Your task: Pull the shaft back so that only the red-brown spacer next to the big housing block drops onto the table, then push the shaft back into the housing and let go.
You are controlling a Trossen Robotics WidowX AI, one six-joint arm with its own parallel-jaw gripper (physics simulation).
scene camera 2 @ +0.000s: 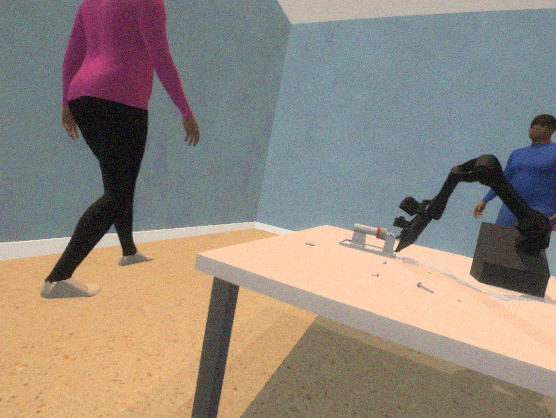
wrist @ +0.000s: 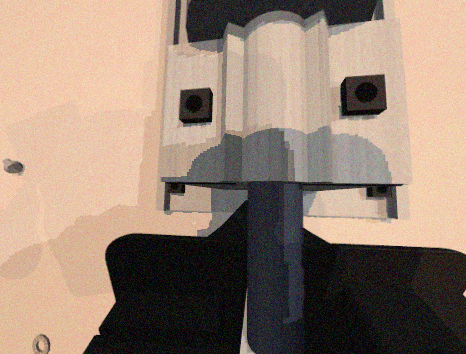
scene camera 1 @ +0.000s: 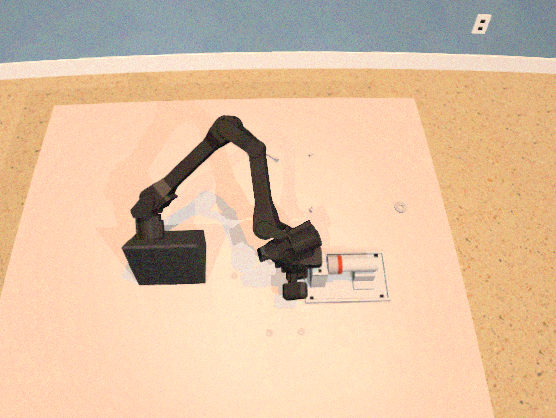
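The gripper touches a dark shaft. Gripper shut.
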